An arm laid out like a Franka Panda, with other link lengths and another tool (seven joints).
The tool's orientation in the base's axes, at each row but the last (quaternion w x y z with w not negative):
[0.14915 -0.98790 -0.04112 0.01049]
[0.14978 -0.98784 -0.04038 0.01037]
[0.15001 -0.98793 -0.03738 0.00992]
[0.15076 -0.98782 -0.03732 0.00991]
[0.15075 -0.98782 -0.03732 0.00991]
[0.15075 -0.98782 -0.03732 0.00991]
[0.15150 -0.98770 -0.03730 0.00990]
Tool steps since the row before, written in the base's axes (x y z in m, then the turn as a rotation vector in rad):
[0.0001 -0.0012 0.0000 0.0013 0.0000 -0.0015]
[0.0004 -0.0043 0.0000 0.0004 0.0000 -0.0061]
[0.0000 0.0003 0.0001 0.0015 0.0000 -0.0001]
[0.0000 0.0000 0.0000 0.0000 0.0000 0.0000]
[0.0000 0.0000 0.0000 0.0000 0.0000 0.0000]
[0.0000 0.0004 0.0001 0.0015 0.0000 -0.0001]
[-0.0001 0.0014 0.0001 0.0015 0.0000 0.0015]
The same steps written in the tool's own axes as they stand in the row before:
[0.0000 0.0012 -0.0004 0.0013 0.0005 0.0014]
[0.0000 0.0041 -0.0013 0.0004 0.0018 0.0058]
[0.0000 -0.0003 0.0000 0.0015 0.0001 0.0000]
[0.0000 0.0000 0.0000 0.0000 0.0000 0.0000]
[0.0000 0.0000 0.0000 0.0000 0.0000 0.0000]
[0.0000 -0.0004 0.0000 0.0015 0.0001 0.0000]
[0.0000 -0.0014 0.0003 0.0015 -0.0003 -0.0015]

